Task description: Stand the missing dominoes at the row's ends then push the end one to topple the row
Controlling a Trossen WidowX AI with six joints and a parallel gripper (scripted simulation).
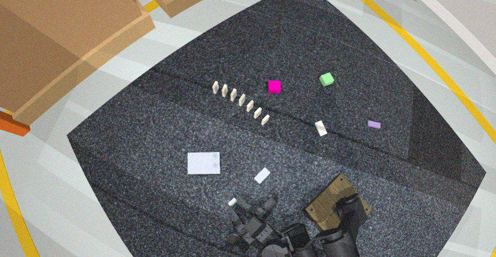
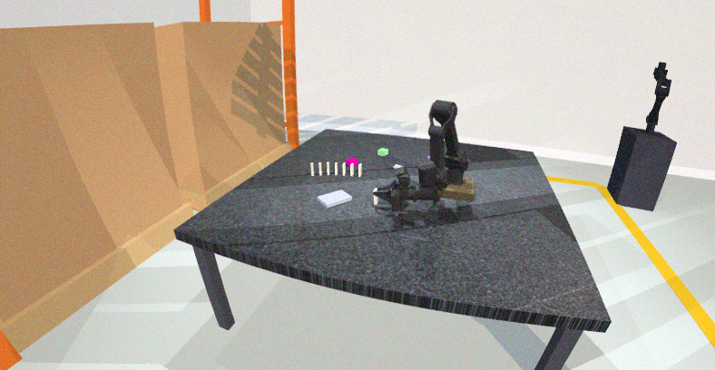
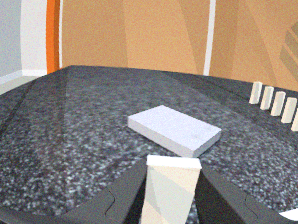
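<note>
The flat pale pad is 15 cm ahead of my gripper tip, 1 cm to the left of it and 5 cm below it. Round my gripper tip: purple block: 7 cm behind, 58 cm to the right, 6 cm below; then magenta cube: 25 cm ahead, 33 cm to the right, 5 cm below; then green cube: 17 cm ahead, 53 cm to the right, 5 cm below.
</note>
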